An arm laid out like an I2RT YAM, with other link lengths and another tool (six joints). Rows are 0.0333 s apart.
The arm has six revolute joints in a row. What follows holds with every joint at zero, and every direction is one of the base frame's. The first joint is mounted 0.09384 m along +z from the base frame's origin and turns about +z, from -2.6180 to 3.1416 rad. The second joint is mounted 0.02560 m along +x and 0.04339 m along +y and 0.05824 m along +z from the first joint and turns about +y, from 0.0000 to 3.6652 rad. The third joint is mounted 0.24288 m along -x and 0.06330 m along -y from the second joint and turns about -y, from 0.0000 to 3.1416 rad. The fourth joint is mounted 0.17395 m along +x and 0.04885 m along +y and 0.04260 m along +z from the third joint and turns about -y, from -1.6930 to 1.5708 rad. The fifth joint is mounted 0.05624 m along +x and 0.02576 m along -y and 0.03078 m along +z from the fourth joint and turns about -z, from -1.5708 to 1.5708 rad. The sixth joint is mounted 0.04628 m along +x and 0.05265 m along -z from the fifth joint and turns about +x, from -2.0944 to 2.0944 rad. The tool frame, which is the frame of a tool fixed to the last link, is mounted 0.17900 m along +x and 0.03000 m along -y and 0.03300 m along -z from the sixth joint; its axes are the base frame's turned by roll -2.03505, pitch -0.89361 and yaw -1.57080 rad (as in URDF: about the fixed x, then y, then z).
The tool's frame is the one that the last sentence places.
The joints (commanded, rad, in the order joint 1, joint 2, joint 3, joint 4, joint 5, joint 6), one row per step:
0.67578, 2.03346, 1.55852, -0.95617, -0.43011, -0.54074
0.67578, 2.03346, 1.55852, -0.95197, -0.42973, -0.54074
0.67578, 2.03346, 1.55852, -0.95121, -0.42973, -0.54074
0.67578, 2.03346, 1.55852, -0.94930, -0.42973, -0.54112
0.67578, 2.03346, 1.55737, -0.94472, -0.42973, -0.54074
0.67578, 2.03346, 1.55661, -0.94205, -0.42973, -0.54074
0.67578, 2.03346, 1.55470, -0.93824, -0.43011, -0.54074
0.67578, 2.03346, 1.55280, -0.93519, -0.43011, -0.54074
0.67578, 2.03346, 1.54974, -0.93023, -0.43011, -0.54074
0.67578, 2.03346, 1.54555, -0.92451, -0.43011, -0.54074
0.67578, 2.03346, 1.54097, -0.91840, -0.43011, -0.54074
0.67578, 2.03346, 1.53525, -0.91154, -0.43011, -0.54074
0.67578, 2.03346, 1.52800, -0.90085, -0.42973, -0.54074
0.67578, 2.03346, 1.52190, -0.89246, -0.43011, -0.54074
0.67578, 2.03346, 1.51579, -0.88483, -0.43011, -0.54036
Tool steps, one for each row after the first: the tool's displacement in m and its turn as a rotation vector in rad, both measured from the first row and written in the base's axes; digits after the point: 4 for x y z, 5 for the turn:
0.0010, 0.0007, 0.0000, 0.00233, -0.00351, -0.00005
0.0011, 0.0008, 0.0000, 0.00281, -0.00411, -0.00005
0.0016, 0.0011, 0.0000, 0.00406, -0.00575, 0.00029
0.0023, 0.0017, -0.0002, 0.00615, -0.00827, -0.00005
0.0027, 0.0020, -0.0003, 0.00734, -0.00976, -0.00006
0.0030, 0.0024, -0.0006, 0.00883, -0.01101, 0.00000
0.0032, 0.0025, -0.0009, 0.00955, -0.01191, 0.00000
0.0035, 0.0028, -0.0014, 0.01073, -0.01339, 0.00000
0.0037, 0.0029, -0.0021, 0.01169, -0.01458, 0.00000
0.0038, 0.0031, -0.0029, 0.01265, -0.01578, 0.00000
0.0039, 0.0031, -0.0039, 0.01336, -0.01667, 0.00000
0.0044, 0.0034, -0.0051, 0.01522, -0.01958, -0.00006
0.0047, 0.0037, -0.0061, 0.01694, -0.02114, 0.00000
0.0047, 0.0038, -0.0072, 0.01784, -0.02217, -0.00034

